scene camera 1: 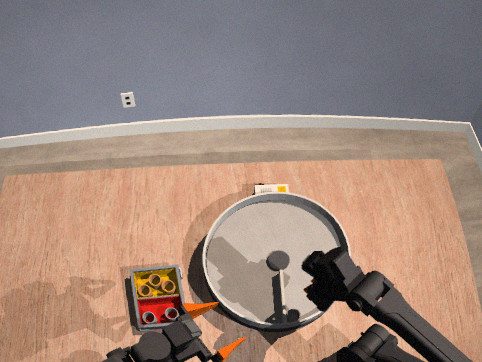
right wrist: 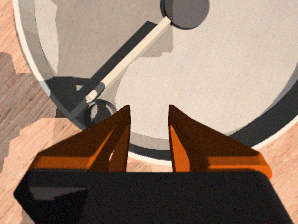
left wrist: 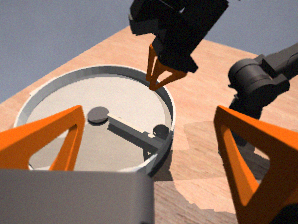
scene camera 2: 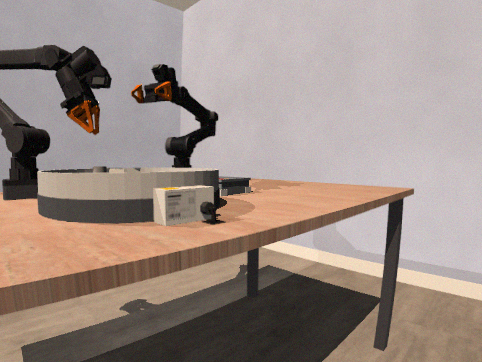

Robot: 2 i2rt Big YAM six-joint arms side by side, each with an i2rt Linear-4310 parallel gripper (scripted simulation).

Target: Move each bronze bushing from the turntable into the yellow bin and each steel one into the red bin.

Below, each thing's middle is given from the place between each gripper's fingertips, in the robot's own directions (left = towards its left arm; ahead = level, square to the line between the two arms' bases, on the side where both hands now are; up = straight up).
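Yellow bin [scene camera 1: 140, 278]: from my right hand, 12 cm ahead, 39 cm to the left, 17 cm below. Turntable [scene camera 1: 246, 252], same hand: 14 cm ahead, 4 cm to the left, 14 cm below. Red bin [scene camera 1: 157, 306]: my right gripper [scene camera 2: 94, 132] 3 cm short of it, 39 cm to the right of it, 17 cm above it.
Yellow bin from my left hand: 22 cm ahead, 18 cm to the left, 33 cm below. Turntable from my left hand: 23 cm ahead, 18 cm to the right, 29 cm below. My left gripper: 13 cm short of the red bin, 17 cm to the right of it, 33 cm above it.
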